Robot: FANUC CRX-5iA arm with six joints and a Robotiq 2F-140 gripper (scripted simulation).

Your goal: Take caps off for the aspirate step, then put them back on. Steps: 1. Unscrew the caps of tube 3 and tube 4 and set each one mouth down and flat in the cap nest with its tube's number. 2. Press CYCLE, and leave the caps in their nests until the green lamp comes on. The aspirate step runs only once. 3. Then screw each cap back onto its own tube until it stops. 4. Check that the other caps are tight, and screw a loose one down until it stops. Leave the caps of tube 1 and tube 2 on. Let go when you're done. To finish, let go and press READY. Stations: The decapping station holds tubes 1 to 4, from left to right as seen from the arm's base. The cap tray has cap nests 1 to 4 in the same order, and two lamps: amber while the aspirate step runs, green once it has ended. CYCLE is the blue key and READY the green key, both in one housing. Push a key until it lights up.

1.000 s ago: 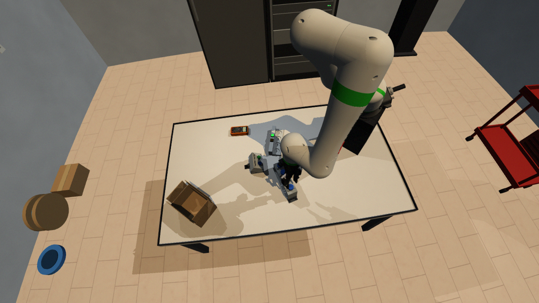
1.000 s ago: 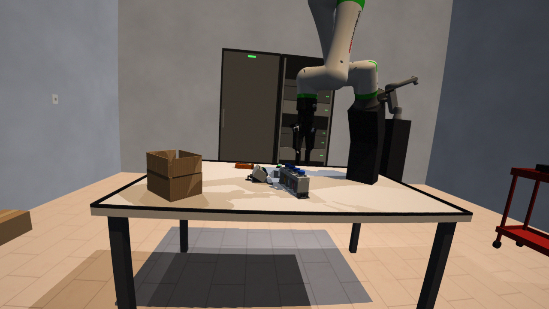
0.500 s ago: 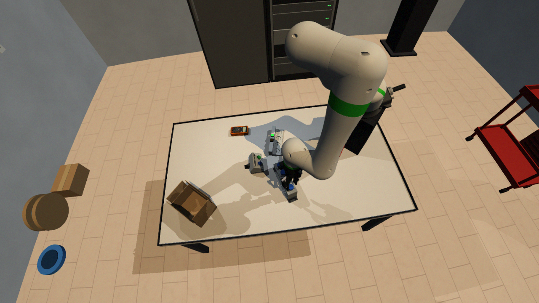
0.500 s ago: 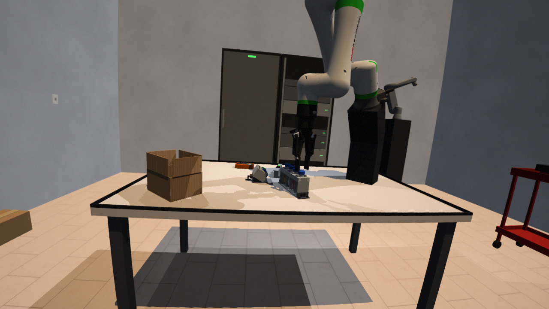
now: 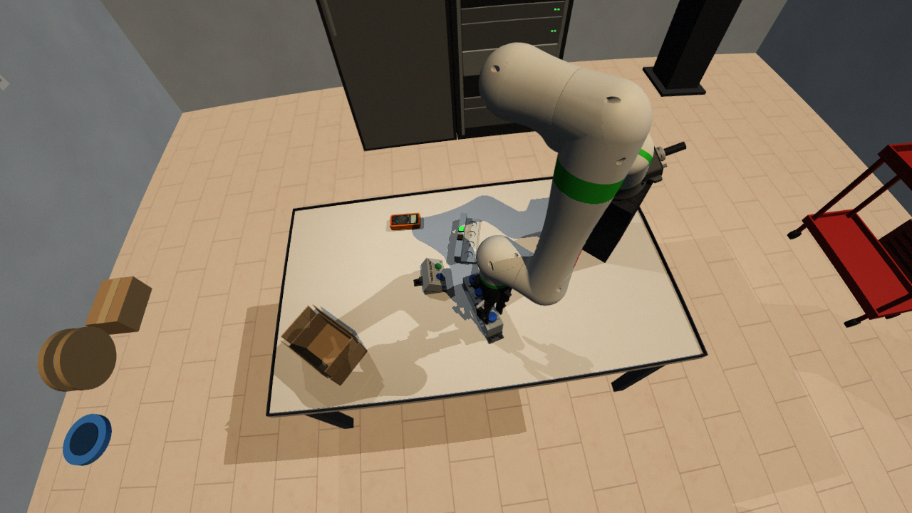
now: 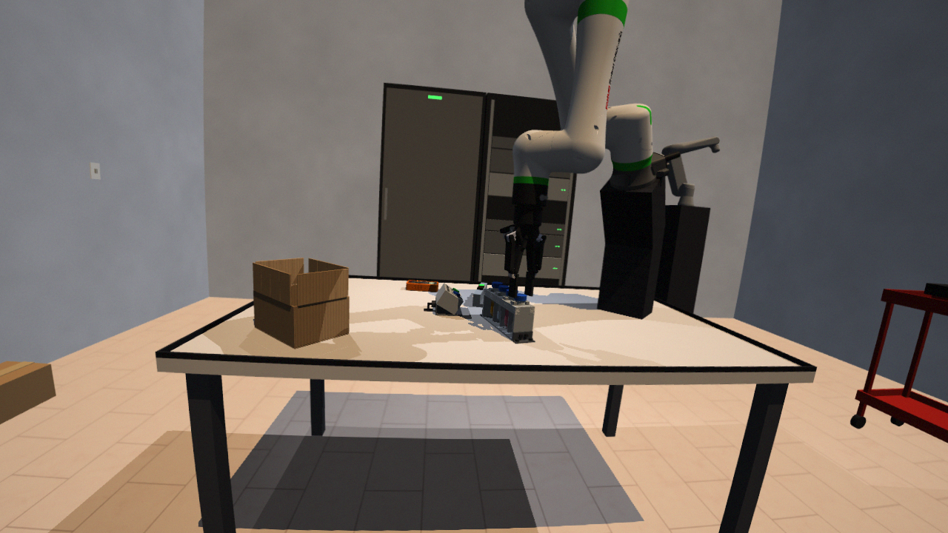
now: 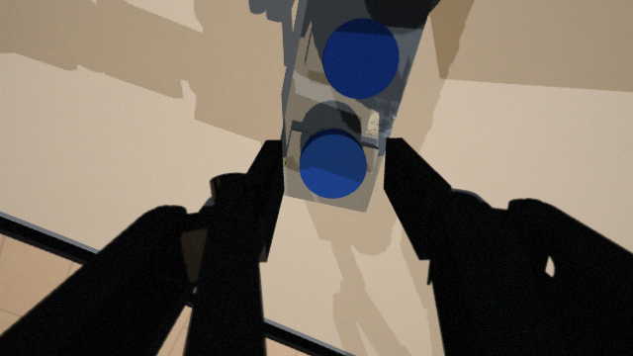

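My gripper is now 3 cm short of the blue cap, 10 cm to the left of it and 3 cm above it. Round my hand: blue cycle key 17 cm ahead, 20 cm to the right, 8 cm below; then key housing 19 cm ahead, 23 cm to the right, 9 cm below; then green ready key 17 cm ahead, 25 cm to the right, 8 cm below.
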